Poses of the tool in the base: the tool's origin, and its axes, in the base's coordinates. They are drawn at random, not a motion.
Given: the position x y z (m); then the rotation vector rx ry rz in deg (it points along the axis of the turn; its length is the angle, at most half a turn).
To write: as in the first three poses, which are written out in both.
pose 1, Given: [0.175, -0.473, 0.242, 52.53, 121.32, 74.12]
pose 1, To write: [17.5, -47.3, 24.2, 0.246, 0.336, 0.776, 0.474]
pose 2, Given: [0.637, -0.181, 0.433, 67.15, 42.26, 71.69]
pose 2, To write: [63.7, -18.1, 43.3, 0.595, 0.505, 0.318, 0.539]
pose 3, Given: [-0.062, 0.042, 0.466, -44.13, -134.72, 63.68]
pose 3, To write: [-6.2, 4.2, 46.6, 0.213, -0.277, -0.847, 0.400]
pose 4, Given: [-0.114, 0.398, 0.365, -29.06, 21.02, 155.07]
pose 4, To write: [-11.4, 39.8, 36.5, 0.181, -0.180, 0.130, 0.958]
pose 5, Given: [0.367, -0.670, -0.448, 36.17, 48.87, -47.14]
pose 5, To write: [36.7, -67.0, -44.8, 0.783, 0.292, 0.395, -0.381]
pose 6, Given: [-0.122, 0.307, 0.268, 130.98, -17.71, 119.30]
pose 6, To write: [-12.2, 30.7, 26.8, 0.017, 0.736, -0.099, 0.670]
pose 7, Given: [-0.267, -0.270, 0.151, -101.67, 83.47, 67.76]
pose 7, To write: [-26.7, -27.0, 15.1, 0.276, -0.660, 0.542, 0.440]
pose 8, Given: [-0.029, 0.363, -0.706, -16.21, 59.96, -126.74]
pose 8, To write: [-2.9, 36.3, -70.6, 0.333, -0.108, 0.401, -0.847]
